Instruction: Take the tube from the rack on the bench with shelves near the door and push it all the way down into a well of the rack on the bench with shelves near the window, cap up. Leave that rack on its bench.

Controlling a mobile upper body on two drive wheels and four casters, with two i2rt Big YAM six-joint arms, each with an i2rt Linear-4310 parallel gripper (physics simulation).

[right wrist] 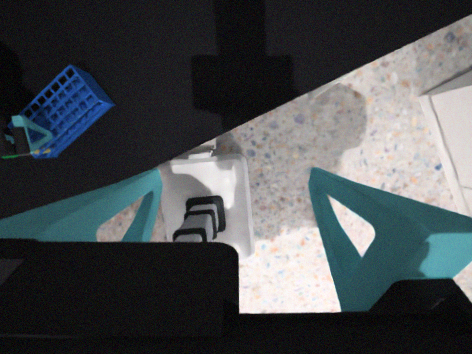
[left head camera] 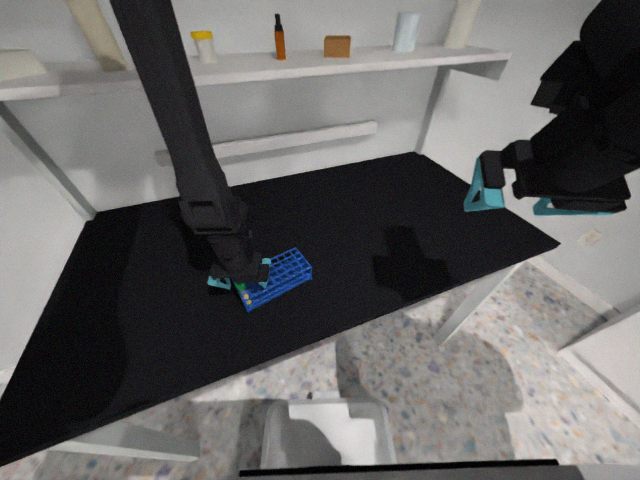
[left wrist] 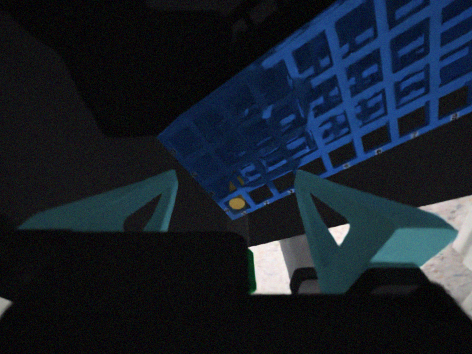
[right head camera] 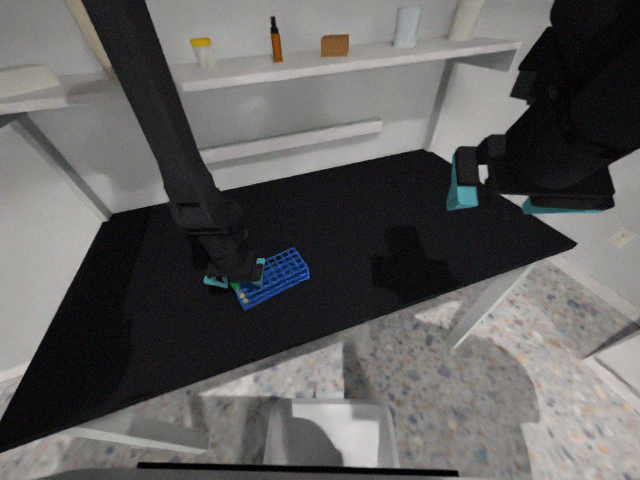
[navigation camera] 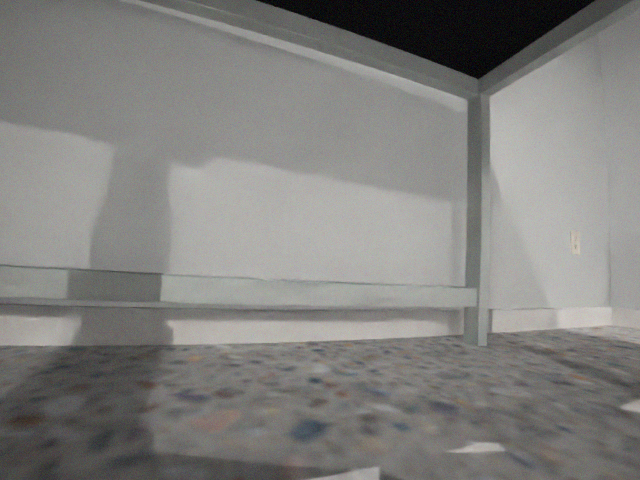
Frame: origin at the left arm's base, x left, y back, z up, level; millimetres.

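Seen in the pictures: left gripper, fingertip midpoint: (right wrist: 32, 137) (left head camera: 247, 286) (left wrist: 236, 176) (right head camera: 244, 285); right gripper, fingertip midpoint: (right wrist: 235, 176) (left head camera: 499, 209) (right head camera: 484, 207).
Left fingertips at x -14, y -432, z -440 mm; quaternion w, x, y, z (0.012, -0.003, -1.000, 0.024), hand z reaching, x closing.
Offsets run from my left fingertips to a thing's top centre. "pt": to the spot under its first point. Level surfaces: height alone.
A blue rack {dx -57, dy -45, dz +2 mm} (left head camera: 281, 290) (right head camera: 279, 290) (left wrist: 339, 60) (right wrist: 85, 120) lies on the black bench top. The tube's green cap {dx -1, dy +29, dz +64 mm} (left head camera: 240, 286) (right head camera: 235, 285) (left wrist: 252, 271) (right wrist: 9, 157) shows at the rack's left end; in the left wrist view the gripper's dark body hides most of it. Yellow-tan spots {pt dx -5, dy +35, dz +11 mm} (left head camera: 246, 296) (left wrist: 237, 203) show in the corner wells. My left gripper (left head camera: 245, 286) (right head camera: 242, 285) (left wrist: 236, 176) is open, low over the rack's left end, with a finger on each side of the cap in the head views. My right gripper (left head camera: 502, 210) (right head camera: 487, 209) (right wrist: 235, 176) is open and empty, raised at the right.
A wall shelf {dz +401 mm} (left head camera: 310, 66) (right head camera: 310, 67) above the bench top {dz -55 mm} (left head camera: 336, 217) holds a yellow-capped jar {pt dx +96, dy -434, dz +429 mm} (left head camera: 205, 49), an orange bottle {pt dx -93, dy -476, dz +437 mm} (left head camera: 280, 43), a brown box {pt dx -250, dy -518, dz +424 mm} (left head camera: 337, 47) and a pale cylinder {pt dx -471, dy -619, dz +449 mm} (left head camera: 406, 32). A whitish bin (left head camera: 385, 421) (right wrist: 245, 175) stands on the floor in front.
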